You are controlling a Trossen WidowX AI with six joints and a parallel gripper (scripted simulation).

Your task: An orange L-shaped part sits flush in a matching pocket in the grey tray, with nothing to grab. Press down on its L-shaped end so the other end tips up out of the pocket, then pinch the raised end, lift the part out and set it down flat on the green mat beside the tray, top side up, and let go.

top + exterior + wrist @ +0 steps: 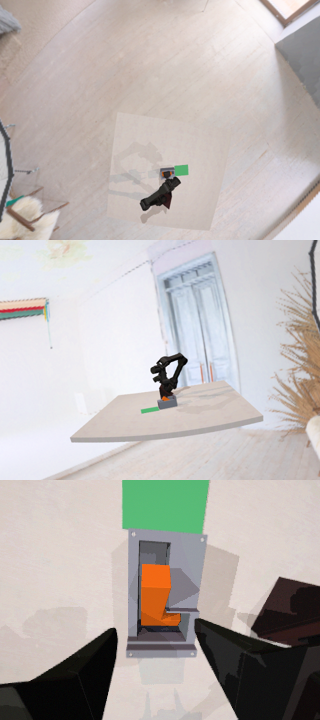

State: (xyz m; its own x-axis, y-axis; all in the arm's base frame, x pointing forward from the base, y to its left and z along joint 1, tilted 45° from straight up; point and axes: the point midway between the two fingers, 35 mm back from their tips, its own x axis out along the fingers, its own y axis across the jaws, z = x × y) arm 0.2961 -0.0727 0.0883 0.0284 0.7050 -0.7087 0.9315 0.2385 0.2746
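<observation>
Right now the orange L-shaped part is 20 mm behind my gripper tip, 20 mm to the left of it and 110 mm below it. Also, from my gripper tip: green mat (20 mm ahead, 150 mm to the right, 160 mm below).
</observation>
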